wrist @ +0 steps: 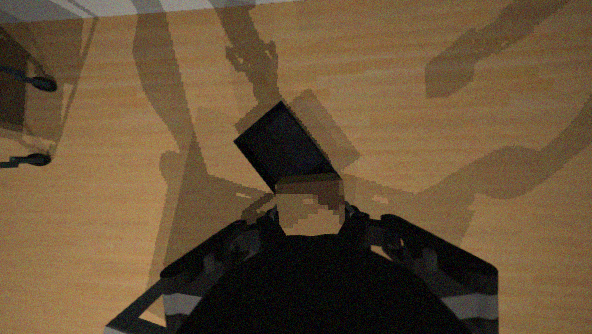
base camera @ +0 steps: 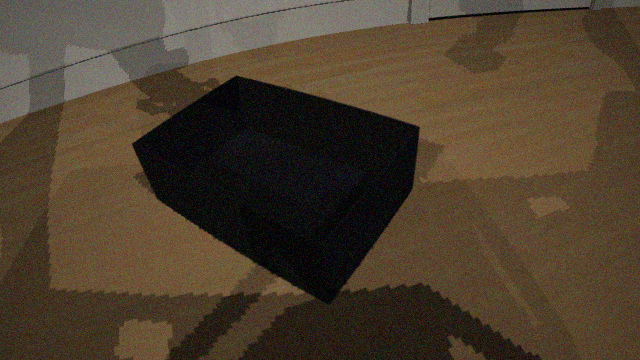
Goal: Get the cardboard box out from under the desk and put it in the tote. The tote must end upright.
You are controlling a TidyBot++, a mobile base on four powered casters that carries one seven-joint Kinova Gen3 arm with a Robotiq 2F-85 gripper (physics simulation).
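Places are measured from the arm's base along level axes (x ahead, y down, z left), in millimetres.
Pixels of known places: gripper, fingertip midpoint: [wrist: 311, 211].
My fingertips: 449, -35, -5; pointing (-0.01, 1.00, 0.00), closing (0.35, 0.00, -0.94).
Observation:
Ahead of a thing's pixels: the offset from my fingertips to its middle, as dx, dy, dz. "spot": to the spot under its first point. Level surfaces: height alone.
The tote {+22, +381, +84} [base camera: 280, 260] [wrist: 280, 145] is a black open-topped bin. It stands upright on the floor, turned at an angle, in the middle of the base camera view and above the centre of the wrist view. My gripper [wrist: 311, 211] is shut on the cardboard box {-8, +0, -3} [wrist: 307, 215], a small brown block between the two fingertips. The box is held above floor height, and in the wrist view its far edge overlaps the tote's near corner. The near end of the tote is partly hidden behind the box. Neither the gripper nor the box shows in the base camera view.
A pale wall [base camera: 300, 30] runs behind the tote in the base camera view. At the left edge of the wrist view are dark feet or legs {spot: -270, +397, +1050} [wrist: 37, 160] of some furniture. Shadows of the arm and other things lie across the wooden floor {dy +431} [base camera: 500, 125] [wrist: 400, 165].

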